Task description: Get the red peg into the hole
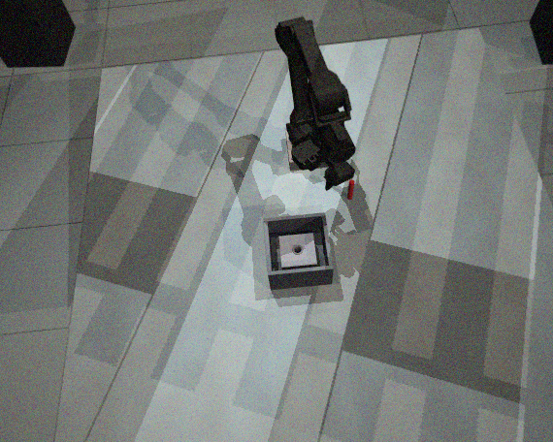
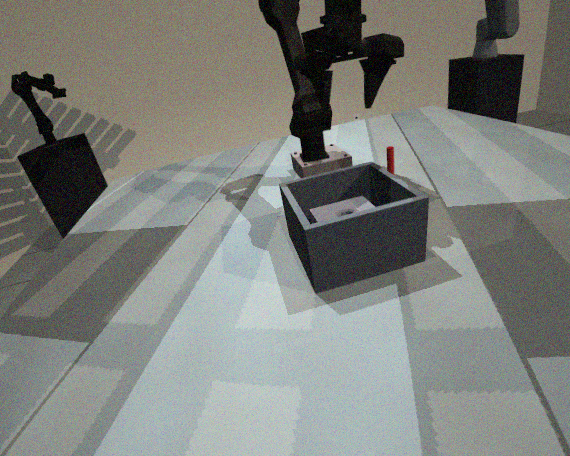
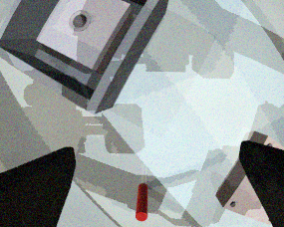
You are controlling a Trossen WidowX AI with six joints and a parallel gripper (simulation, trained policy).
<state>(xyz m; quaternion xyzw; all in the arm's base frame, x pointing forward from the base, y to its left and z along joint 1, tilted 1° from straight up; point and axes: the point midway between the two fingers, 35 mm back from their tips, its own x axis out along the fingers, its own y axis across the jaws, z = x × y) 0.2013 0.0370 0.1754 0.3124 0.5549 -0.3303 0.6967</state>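
My gripper tip is now 5 cm past the red peg, 10 cm to the right of it and 14 cm above it. The rest, counted from my gripper tip: box 14 cm ahead, 5 cm to the right, 15 cm below.
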